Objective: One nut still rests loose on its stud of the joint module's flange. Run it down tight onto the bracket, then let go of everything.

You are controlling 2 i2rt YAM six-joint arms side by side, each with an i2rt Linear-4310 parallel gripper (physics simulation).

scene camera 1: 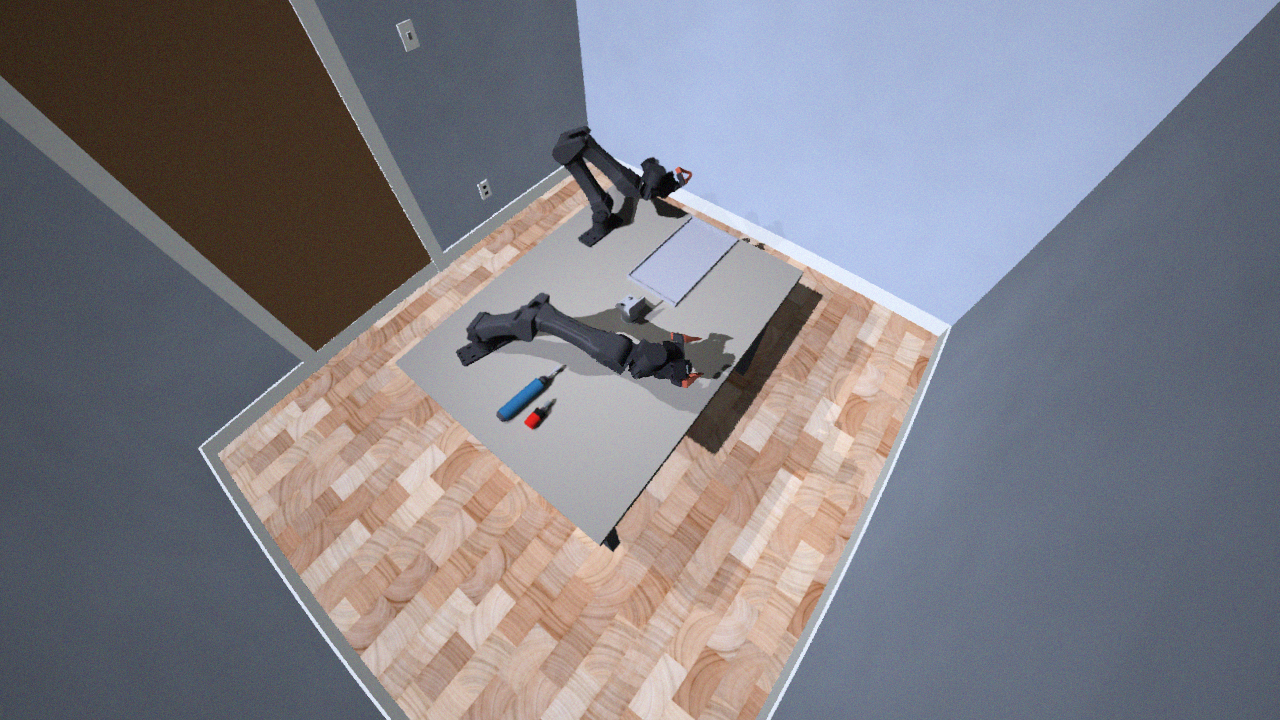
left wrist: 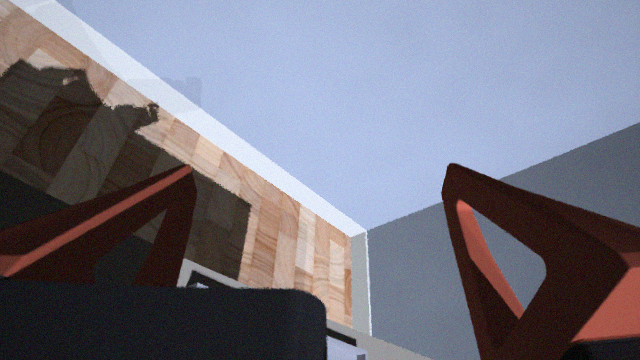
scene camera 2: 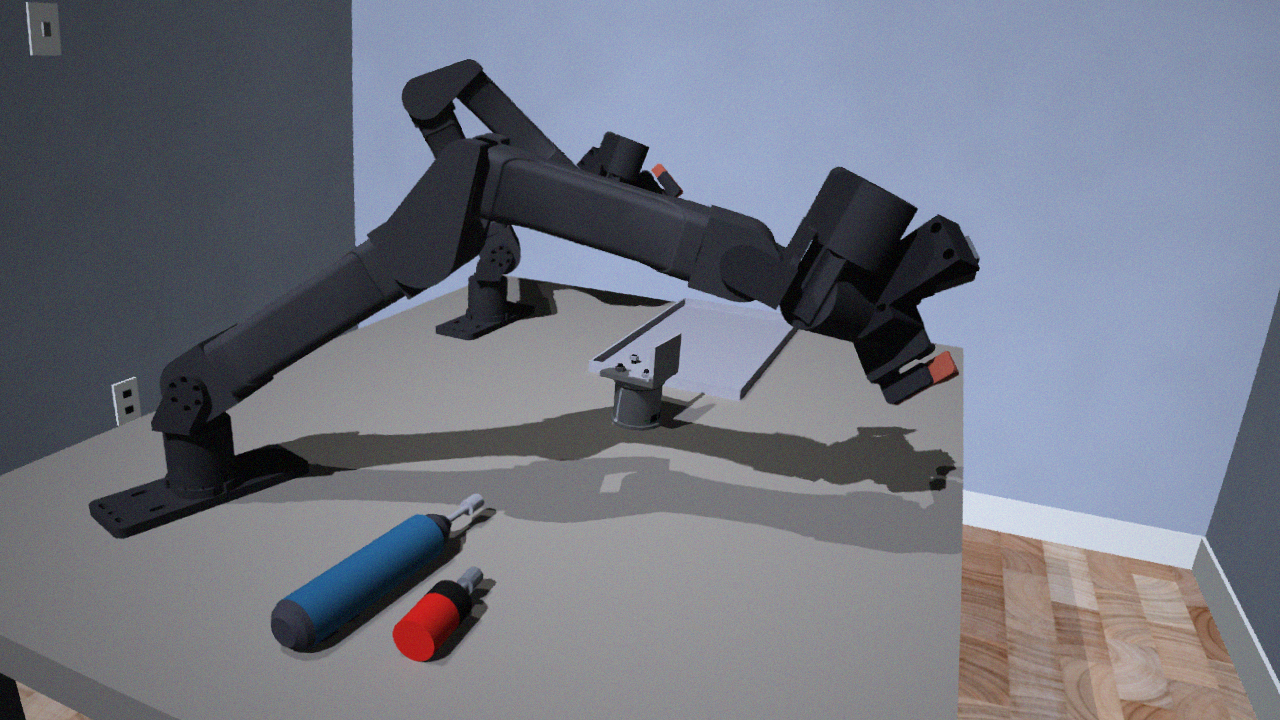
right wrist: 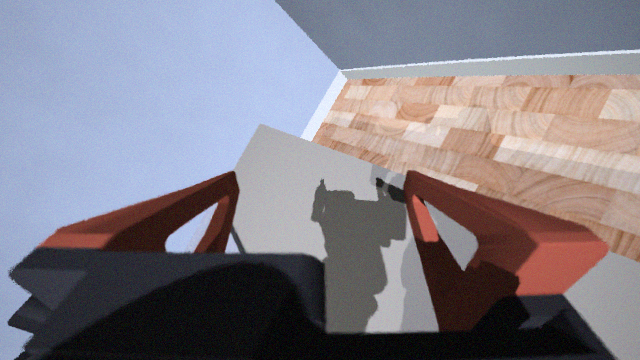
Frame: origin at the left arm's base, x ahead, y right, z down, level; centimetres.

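Seen in the pictures: left gripper, between the fingertips: (scene camera 1: 683,179) (left wrist: 319,178); right gripper, between the fingertips: (scene camera 1: 701,356) (scene camera 2: 933,331) (right wrist: 321,180); left arm's base, origin of its link: (scene camera 1: 601,230) (scene camera 2: 487,322); right arm's base, origin of its link: (scene camera 1: 487,345) (scene camera 2: 204,491).
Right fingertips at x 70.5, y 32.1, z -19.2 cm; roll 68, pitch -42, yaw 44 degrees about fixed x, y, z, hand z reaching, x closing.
Pixels of each thing's middle, then the offset from my right fingertips to it.
- joint module, middle of its body: (scene camera 2: 638,392) (scene camera 1: 629,310) dx -33.0, dy -7.4, dz +15.6 cm
- angled bracket, middle of its body: (scene camera 2: 640,356) (scene camera 1: 629,302) dx -33.0, dy -7.4, dz +11.1 cm
- nut, middle of its body: (scene camera 2: 634,357) dx -34.6, dy -9.3, dz +12.0 cm
- blue-handled driver, middle of its body: (scene camera 2: 393,558) (scene camera 1: 530,392) dx -36.3, dy +35.0, dz +17.3 cm
- short red-handled driver, middle of its body: (scene camera 2: 446,605) (scene camera 1: 539,413) dx -29.1, dy +37.8, dz +17.5 cm
- shallow pale tray, middle of its body: (scene camera 2: 707,340) (right wrist: 211,267) (scene camera 1: 684,257) dx -35.8, dy -41.5, dz +18.4 cm
The joint module (scene camera 1: 637,315) (scene camera 2: 637,408) stands upright on the table, with an angled bracket (scene camera 2: 666,357) on its flange. Several small studs or nuts show on the bracket's flat part, one nut (scene camera 2: 634,358) at the back; which is loose I cannot tell. A blue-handled driver (scene camera 1: 521,399) (scene camera 2: 371,574) and a short red-handled driver (scene camera 1: 533,418) (scene camera 2: 427,625) lie on the table. My left gripper (scene camera 1: 684,175) (left wrist: 319,178) is open and empty, raised beyond the tray. My right gripper (scene camera 1: 697,359) (scene camera 2: 964,308) (right wrist: 321,180) is open and empty, raised to the right of the module.
A shallow pale tray (scene camera 1: 684,259) (scene camera 2: 720,344) lies behind the module. The right arm (scene camera 1: 581,333) (scene camera 2: 586,210) reaches across between the two drivers and the module in scene camera 1. The table's edge (scene camera 2: 961,537) is near the right gripper. Walls stand behind the table.
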